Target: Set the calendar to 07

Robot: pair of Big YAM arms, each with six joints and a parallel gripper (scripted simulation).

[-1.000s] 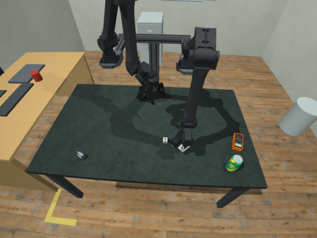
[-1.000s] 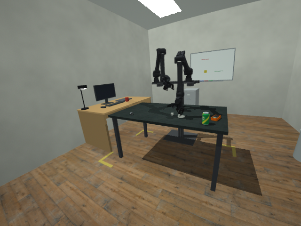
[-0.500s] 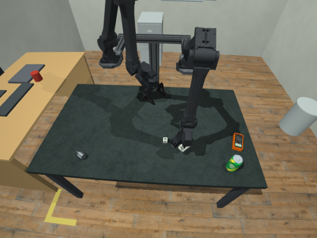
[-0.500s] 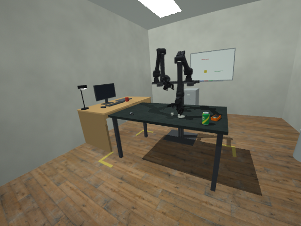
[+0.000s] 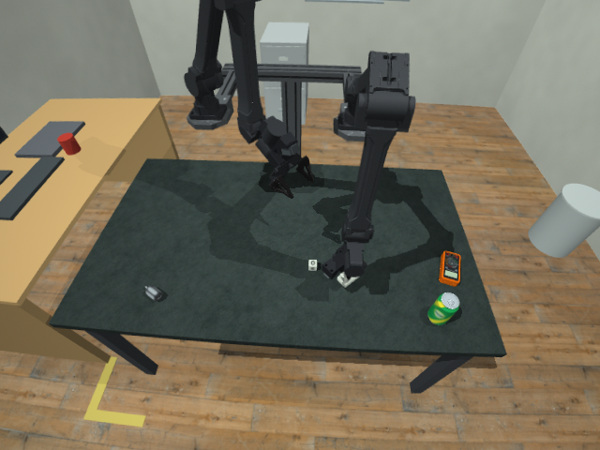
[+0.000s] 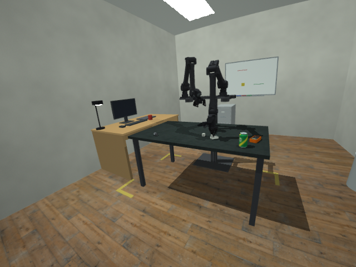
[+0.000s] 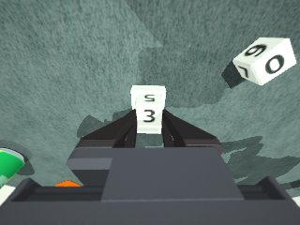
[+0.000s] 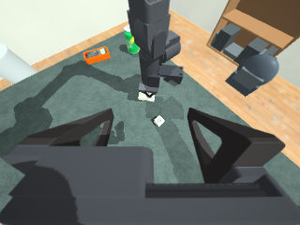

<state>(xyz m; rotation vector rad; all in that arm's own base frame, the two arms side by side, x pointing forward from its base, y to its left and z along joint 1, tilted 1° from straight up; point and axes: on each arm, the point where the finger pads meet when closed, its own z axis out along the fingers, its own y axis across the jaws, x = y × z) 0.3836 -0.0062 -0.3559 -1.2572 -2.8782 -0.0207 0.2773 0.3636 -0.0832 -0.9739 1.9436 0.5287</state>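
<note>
The white number cube is 12 cm to the right of my left hand, 4 cm behind it and 2 cm below it.
</note>
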